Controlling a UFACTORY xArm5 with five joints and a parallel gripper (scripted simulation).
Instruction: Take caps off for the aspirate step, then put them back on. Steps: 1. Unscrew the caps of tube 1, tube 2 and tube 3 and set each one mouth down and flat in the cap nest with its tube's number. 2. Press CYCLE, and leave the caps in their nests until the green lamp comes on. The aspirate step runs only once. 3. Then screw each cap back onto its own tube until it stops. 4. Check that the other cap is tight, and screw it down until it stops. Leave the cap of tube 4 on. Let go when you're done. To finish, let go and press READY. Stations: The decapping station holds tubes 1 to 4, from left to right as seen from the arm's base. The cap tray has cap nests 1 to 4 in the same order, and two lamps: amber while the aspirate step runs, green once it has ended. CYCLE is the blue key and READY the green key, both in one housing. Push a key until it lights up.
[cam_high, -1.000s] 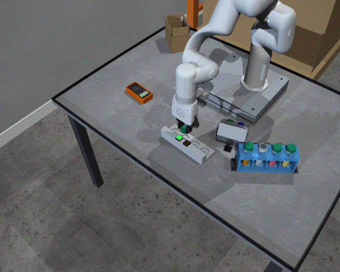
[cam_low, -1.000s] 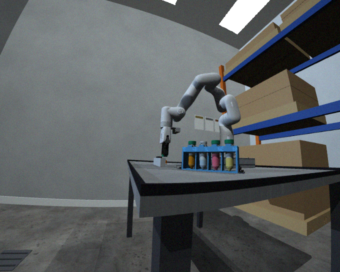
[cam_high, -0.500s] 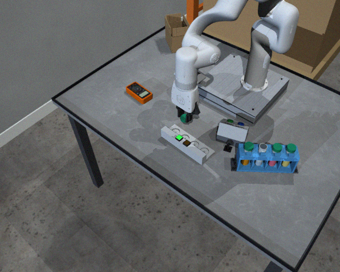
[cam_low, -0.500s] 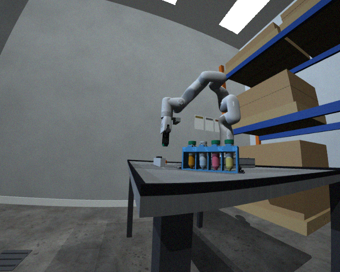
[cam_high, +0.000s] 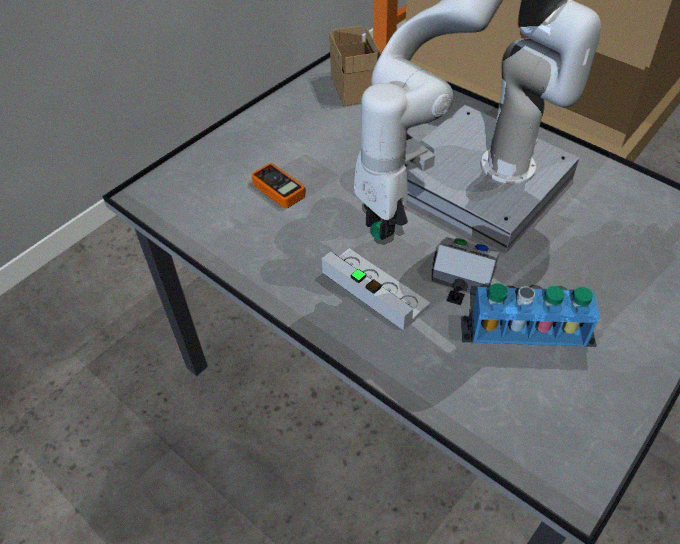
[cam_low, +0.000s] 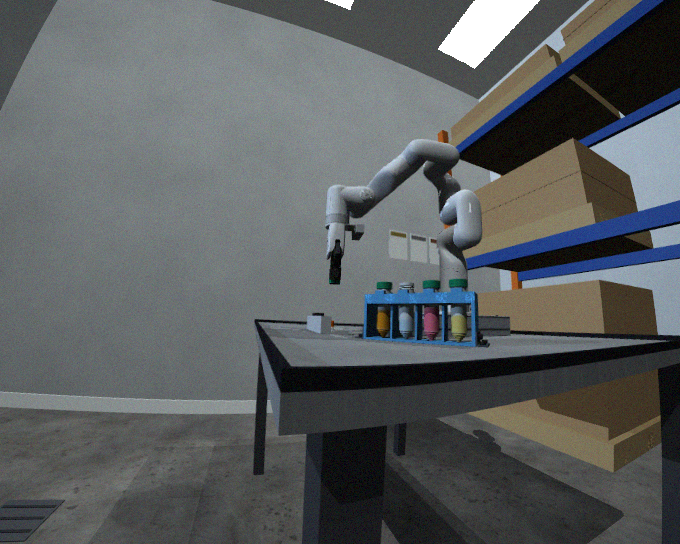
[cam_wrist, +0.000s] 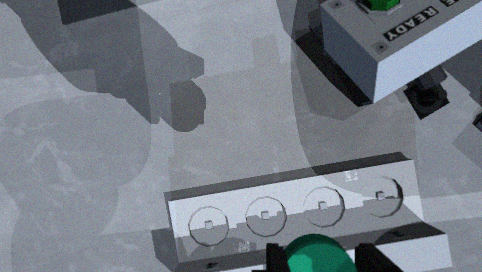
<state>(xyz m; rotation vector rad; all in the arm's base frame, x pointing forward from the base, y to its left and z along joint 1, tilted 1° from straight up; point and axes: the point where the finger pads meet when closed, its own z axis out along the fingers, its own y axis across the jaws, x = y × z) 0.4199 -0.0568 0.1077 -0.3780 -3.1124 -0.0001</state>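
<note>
My gripper is now 29 cm to the right of the threaded neck, 6 cm past it and 6 cm above it. Round my hand: green key: 14 cm behind, 11 cm below, 10 cm to the left; blue key: 16 cm behind, 14 cm to the left, 11 cm below; key housing: 14 cm behind, 12 cm to the left, 12 cm below.
</note>
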